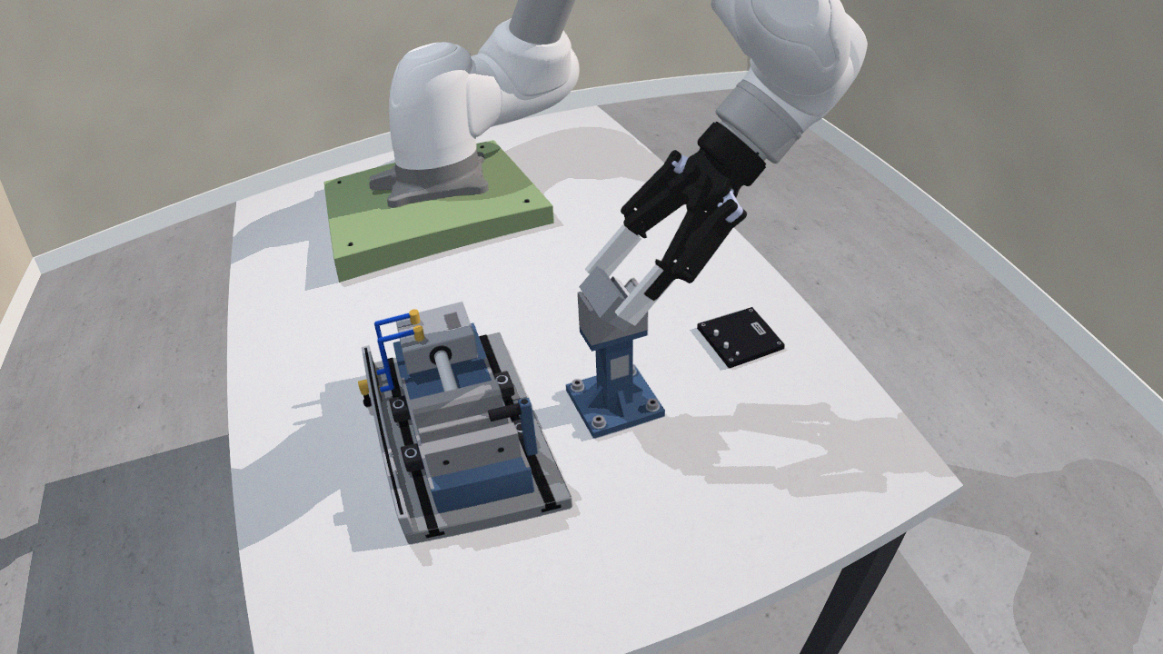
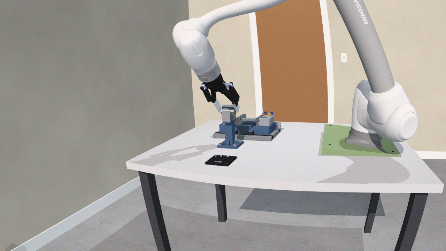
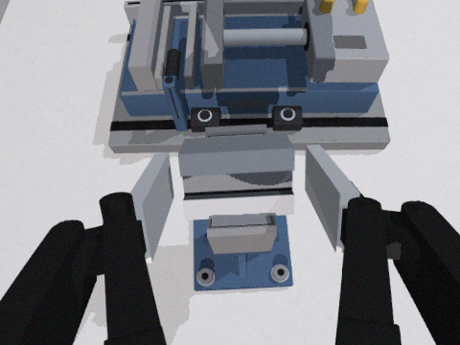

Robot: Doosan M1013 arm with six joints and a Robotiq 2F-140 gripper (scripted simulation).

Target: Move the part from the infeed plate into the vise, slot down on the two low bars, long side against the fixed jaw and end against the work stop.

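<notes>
My hand is 10 mm to the left of the part and 20 mm above it. From my hand the other things lie so: blue work stop post: 80 mm ahead, 120 mm to the right, 120 mm below; then blue v-block stand: 10 mm to the right, 120 mm below; then work stop: 80 mm ahead, 150 mm to the right, 90 mm below.
</notes>
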